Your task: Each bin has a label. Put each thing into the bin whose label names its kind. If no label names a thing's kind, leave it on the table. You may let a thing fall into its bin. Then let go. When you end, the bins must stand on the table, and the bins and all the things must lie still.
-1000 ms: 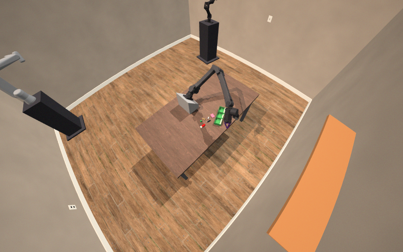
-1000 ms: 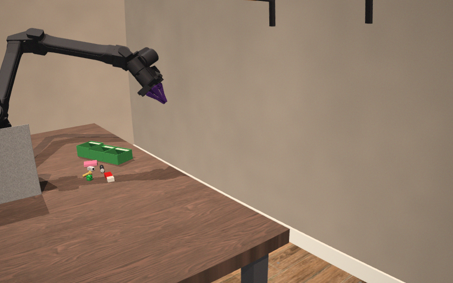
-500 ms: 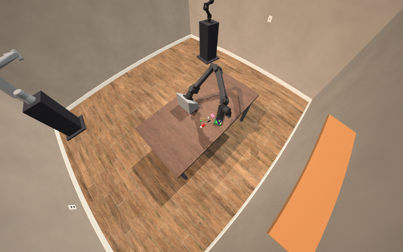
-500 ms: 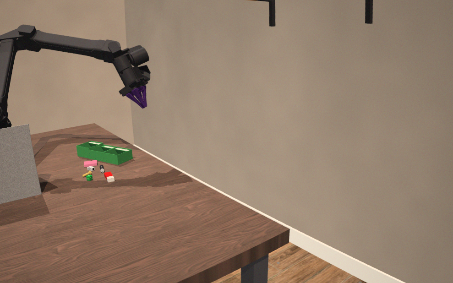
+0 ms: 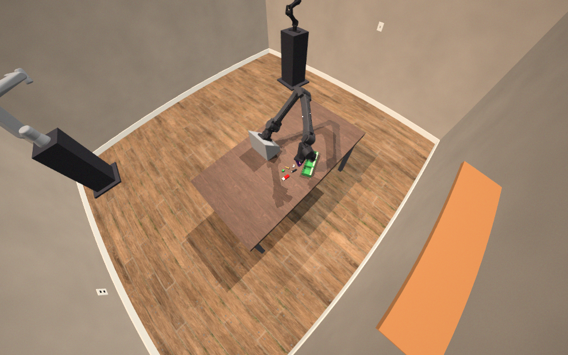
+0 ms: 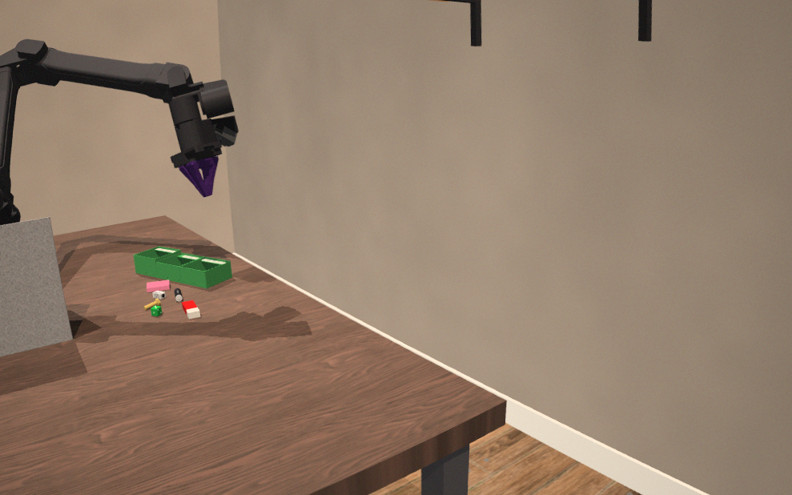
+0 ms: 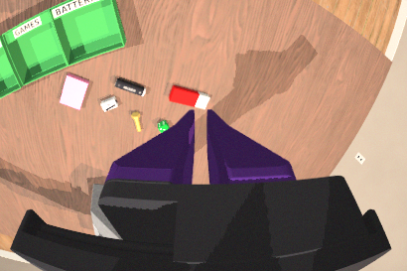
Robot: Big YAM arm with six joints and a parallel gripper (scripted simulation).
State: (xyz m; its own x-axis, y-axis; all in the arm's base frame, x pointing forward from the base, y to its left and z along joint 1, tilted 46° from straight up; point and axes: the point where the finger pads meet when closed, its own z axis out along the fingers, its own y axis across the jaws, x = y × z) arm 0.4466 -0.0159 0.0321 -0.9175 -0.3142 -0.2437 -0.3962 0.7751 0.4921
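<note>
Now: hand 4 cm past the green three-part bin, 18 cm to the right of it and 20 cm above it. From my hand the other things lie so: black battery 8 cm behind, 3 cm to the left, 21 cm below; then red-and-white block 7 cm behind, 8 cm to the right, 21 cm below; then white piece 12 cm behind, 5 cm to the left, 21 cm below.
</note>
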